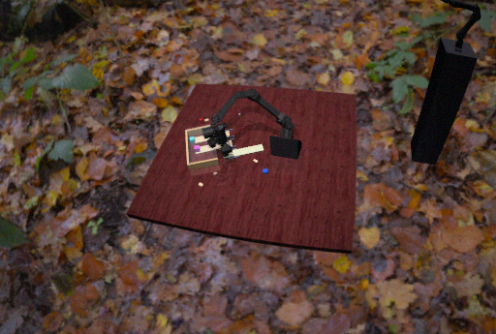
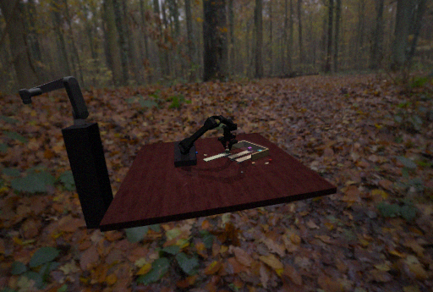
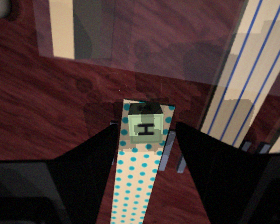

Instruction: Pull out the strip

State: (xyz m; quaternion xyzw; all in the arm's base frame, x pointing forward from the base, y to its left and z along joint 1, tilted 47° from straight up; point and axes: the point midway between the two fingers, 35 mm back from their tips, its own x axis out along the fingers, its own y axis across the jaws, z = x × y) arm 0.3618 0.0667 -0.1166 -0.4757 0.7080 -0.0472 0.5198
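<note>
Right now the strip is 10 cm ahead of my gripper tip, 5 cm to the right of it and 3 cm below it.
</note>
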